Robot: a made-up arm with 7 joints. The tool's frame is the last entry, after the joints. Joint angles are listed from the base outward. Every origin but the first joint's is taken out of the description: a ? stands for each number. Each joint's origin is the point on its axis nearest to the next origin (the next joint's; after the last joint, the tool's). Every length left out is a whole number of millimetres.
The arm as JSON. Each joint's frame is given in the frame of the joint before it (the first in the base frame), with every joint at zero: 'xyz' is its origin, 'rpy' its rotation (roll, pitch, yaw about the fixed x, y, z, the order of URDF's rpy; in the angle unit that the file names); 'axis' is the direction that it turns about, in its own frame. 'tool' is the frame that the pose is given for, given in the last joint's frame.
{
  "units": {
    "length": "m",
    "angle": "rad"
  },
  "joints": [
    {
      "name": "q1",
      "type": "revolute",
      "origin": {
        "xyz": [
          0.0,
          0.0,
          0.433
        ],
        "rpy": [
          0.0,
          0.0,
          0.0
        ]
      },
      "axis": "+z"
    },
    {
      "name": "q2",
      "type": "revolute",
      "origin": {
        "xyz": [
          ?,
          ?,
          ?
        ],
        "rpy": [
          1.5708,
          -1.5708,
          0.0
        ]
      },
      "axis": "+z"
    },
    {
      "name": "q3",
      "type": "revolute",
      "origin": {
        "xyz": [
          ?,
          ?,
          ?
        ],
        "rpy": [
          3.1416,
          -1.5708,
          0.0
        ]
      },
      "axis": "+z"
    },
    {
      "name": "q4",
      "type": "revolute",
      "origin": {
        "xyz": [
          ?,
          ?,
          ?
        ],
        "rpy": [
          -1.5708,
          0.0,
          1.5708
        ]
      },
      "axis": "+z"
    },
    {
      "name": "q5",
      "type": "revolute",
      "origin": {
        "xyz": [
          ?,
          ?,
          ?
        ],
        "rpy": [
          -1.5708,
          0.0,
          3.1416
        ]
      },
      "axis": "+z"
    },
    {
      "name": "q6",
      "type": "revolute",
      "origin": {
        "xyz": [
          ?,
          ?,
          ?
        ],
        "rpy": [
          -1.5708,
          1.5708,
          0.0
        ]
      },
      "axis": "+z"
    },
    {
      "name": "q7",
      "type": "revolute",
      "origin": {
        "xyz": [
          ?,
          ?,
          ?
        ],
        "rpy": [
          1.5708,
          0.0,
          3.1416
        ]
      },
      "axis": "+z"
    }
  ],
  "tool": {
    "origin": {
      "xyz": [
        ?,
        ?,
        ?
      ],
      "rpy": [
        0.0,
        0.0,
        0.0
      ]
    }
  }
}
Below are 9 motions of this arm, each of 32 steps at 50 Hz.
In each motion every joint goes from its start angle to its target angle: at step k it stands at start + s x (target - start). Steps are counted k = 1, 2, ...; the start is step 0. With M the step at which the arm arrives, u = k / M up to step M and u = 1 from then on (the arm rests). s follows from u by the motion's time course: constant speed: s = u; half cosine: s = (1 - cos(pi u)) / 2; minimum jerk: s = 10 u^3 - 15 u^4 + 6 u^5.
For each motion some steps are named. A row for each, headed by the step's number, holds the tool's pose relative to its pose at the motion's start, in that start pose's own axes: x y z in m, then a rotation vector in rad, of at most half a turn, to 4 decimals.
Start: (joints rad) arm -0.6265 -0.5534 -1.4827 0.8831 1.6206 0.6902 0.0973
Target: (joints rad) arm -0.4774 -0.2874 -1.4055 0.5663 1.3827 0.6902 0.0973
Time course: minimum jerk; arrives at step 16
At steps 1, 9, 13, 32:
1: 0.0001 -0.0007 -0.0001 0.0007 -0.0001 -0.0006
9: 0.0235 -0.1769 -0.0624 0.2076 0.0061 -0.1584
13: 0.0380 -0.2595 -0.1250 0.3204 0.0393 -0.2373
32: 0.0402 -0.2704 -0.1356 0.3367 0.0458 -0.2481

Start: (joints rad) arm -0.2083 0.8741 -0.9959 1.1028 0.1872 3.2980 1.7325
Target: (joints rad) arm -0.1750 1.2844 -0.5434 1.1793 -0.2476 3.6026 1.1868
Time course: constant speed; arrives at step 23
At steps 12, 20, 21, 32:
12: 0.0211 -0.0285 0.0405 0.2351 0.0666 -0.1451
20: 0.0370 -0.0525 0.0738 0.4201 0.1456 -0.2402
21: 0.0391 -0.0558 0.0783 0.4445 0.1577 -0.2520
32: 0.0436 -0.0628 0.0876 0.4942 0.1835 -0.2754

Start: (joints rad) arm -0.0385 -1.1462 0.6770 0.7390 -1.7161 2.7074 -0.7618
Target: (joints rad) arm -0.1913 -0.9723 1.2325 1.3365 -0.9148 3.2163 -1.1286
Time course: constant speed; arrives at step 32
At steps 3, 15, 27, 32:
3: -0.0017 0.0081 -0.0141 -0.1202 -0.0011 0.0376
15: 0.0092 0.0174 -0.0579 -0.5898 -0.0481 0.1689
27: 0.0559 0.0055 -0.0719 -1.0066 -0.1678 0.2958
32: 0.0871 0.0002 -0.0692 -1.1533 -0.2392 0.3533

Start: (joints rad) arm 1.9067 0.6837 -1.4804 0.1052 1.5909 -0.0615 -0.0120
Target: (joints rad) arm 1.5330 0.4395 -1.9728 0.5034 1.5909 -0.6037 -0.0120
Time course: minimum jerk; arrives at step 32
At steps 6, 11, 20, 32:
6: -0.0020 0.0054 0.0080 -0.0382 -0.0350 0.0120
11: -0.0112 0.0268 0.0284 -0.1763 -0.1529 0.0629
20: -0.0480 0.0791 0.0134 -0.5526 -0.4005 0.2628
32: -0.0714 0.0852 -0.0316 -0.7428 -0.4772 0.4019

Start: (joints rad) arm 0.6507 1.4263 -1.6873 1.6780 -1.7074 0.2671 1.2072
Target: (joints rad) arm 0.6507 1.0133 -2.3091 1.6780 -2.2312 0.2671 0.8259
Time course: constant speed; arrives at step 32
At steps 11, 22, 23, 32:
11: -0.0105 0.0053 0.0466 -0.3247 0.1583 -0.2270
22: -0.0137 0.0388 0.0907 -0.6702 0.2598 -0.4543
23: -0.0136 0.0433 0.0943 -0.7025 0.2658 -0.4746
32: -0.0107 0.0935 0.1220 -0.9986 0.2940 -0.6534

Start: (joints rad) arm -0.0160 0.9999 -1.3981 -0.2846 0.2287 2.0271 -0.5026
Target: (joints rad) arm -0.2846 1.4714 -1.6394 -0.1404 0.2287 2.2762 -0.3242
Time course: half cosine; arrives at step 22
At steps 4, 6, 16, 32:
4: 0.0110 0.0223 0.0062 -0.0190 0.0324 -0.0296
6: 0.0246 0.0486 0.0128 -0.0412 0.0704 -0.0641
16: 0.1425 0.2343 0.0295 -0.1948 0.3348 -0.2980
32: 0.1784 0.2824 0.0239 -0.2351 0.4021 -0.3575

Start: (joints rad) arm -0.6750 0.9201 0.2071 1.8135 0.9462 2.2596 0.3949
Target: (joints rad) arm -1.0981 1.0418 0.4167 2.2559 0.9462 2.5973 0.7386
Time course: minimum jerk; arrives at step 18
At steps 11, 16, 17, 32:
11: -0.0230 0.0343 -0.1272 0.0361 0.1629 -0.1422
16: -0.0271 0.0507 -0.1791 0.0723 0.2236 -0.2159
17: -0.0272 0.0513 -0.1809 0.0738 0.2256 -0.2186
32: -0.0272 0.0514 -0.1812 0.0740 0.2259 -0.2191

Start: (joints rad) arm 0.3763 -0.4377 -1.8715 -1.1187 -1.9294 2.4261 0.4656
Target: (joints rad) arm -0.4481 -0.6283 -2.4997 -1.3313 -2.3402 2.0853 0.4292
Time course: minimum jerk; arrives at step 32
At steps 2, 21, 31, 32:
2: 0.0014 -0.0007 0.0005 0.0015 0.0016 -0.0019
21: 0.4843 -0.2892 -0.1331 0.2130 0.6856 -0.6304
31: 0.5750 -0.3551 -0.2758 0.1512 0.9243 -0.7566
32: 0.5751 -0.3552 -0.2760 0.1511 0.9246 -0.7567

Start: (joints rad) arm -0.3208 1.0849 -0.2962 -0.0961 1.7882 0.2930 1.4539
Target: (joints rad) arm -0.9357 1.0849 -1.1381 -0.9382 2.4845 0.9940 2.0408
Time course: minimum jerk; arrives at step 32
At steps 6, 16, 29, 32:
6: -0.0237 0.0017 0.0276 -0.0083 0.0037 -0.0155
16: -0.1884 0.1606 0.3315 -0.2279 -0.0282 -0.0701
29: -0.1677 0.5778 0.5537 -0.6728 0.0563 0.1306
32: -0.1657 0.5846 0.5547 -0.6796 0.0602 0.1353

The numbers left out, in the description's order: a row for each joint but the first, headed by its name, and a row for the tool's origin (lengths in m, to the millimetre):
q2: 0.0 -0.06 0.0
q3: 0.402 0.0 0.0
q4: -0.067 0.024 0.0
q5: -0.025 -0.452 0.0
q6: 0.0 0.139 0.0
q7: -0.16 0.022 0.0
tool: 0.0 0.0 0.0

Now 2 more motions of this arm.
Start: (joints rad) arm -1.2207 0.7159 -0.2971 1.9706 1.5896 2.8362 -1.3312
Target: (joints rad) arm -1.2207 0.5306 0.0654 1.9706 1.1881 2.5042 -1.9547
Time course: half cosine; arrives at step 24
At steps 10, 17, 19, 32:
10: -0.0052 -0.0290 0.0057 0.2655 0.1488 -0.3631
17: -0.0089 -0.0766 0.0017 0.5503 0.3826 -0.7788
19: -0.0099 -0.0882 -0.0012 0.6071 0.4416 -0.8638
32: -0.0113 -0.1018 -0.0055 0.6689 0.5118 -0.9570

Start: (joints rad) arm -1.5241 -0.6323 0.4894 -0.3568 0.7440 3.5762 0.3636
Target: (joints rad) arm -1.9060 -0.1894 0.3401 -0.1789 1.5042 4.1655 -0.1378
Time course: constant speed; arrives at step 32
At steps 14, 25, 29, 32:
14: -0.0868 -0.0984 -0.0214 -0.1196 0.3216 -0.1625
25: -0.1414 -0.1992 -0.0435 -0.2666 0.5138 -0.3136
29: -0.1567 -0.2398 -0.0528 -0.3279 0.5696 -0.3739
32: -0.1664 -0.2712 -0.0602 -0.3756 0.6065 -0.4210

